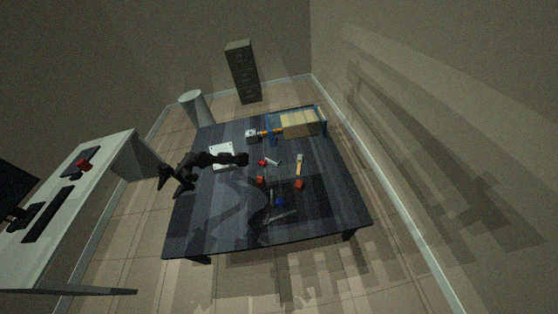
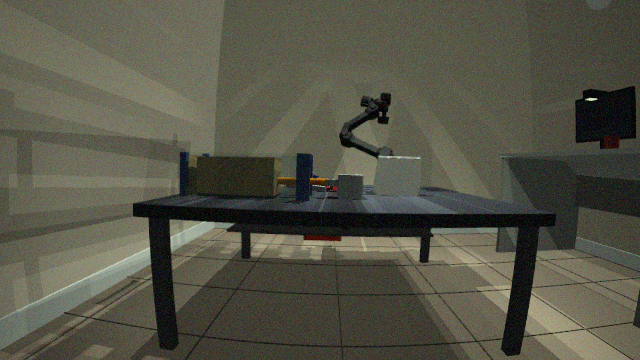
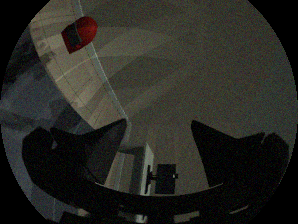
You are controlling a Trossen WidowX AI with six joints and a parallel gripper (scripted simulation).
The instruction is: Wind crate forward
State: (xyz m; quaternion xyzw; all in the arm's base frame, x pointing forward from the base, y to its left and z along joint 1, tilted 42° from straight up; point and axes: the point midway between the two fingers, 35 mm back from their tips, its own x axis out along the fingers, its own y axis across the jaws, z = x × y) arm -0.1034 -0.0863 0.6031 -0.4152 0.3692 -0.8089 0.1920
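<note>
My gripper tip is now 46 cm short of the crank arm, 45 cm above it and 40 cm to the right of it. Also, from my gripper tip: red knob (44 cm below, 41 cm to the left, 41 cm ahead); then wooden-handled tool (67 cm ahead, 44 cm below, 30 cm to the left); then blue knob (43 cm below, 43 cm ahead, 4 cm to the left).
</note>
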